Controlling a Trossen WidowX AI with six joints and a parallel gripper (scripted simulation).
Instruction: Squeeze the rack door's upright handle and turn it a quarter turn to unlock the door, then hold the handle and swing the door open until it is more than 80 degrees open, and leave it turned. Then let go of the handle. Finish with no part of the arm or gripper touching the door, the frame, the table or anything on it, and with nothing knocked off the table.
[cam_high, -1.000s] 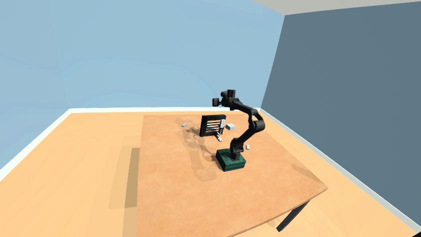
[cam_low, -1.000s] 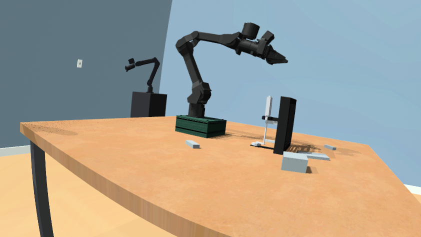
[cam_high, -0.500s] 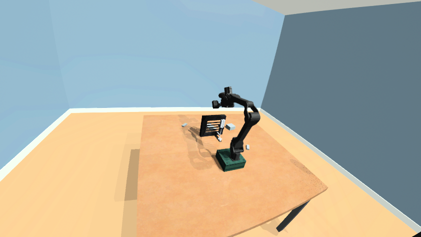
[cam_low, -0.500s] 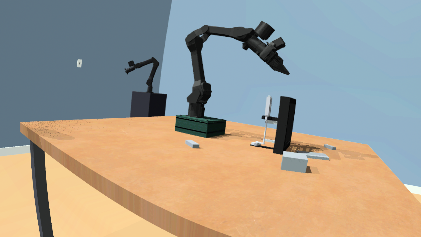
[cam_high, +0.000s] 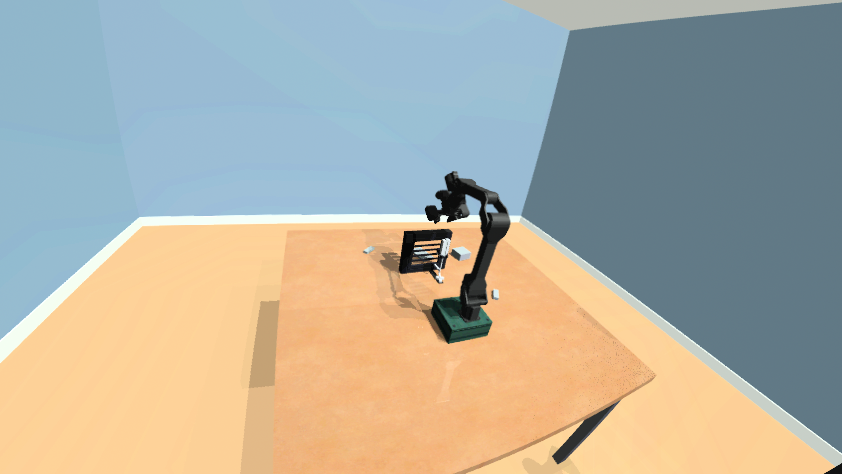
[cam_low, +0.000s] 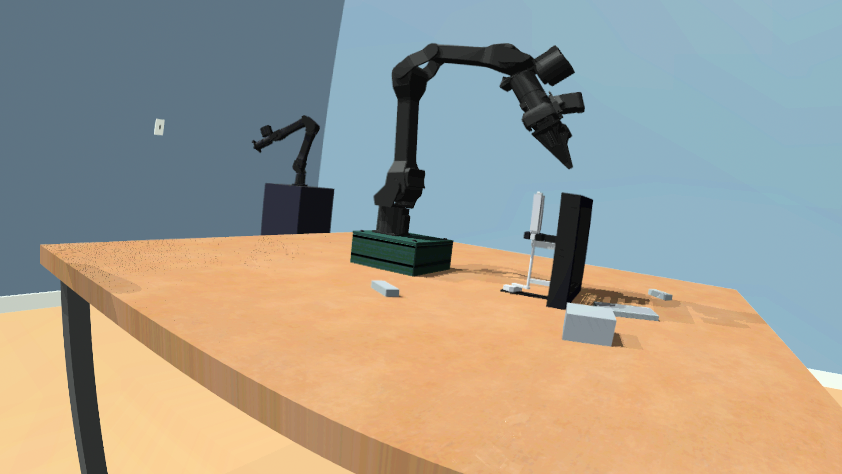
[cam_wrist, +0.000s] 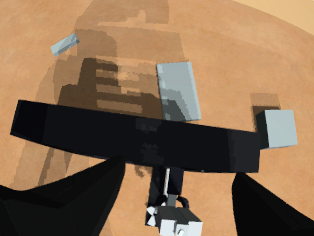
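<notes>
Now: the grey upright handle 50 mm behind my gripper tip, 20 mm to the right of it and 130 mm below it. Also, from my gripper tip: flat grey plate: 150 mm ahead, 10 mm to the right, 250 mm below.
</notes>
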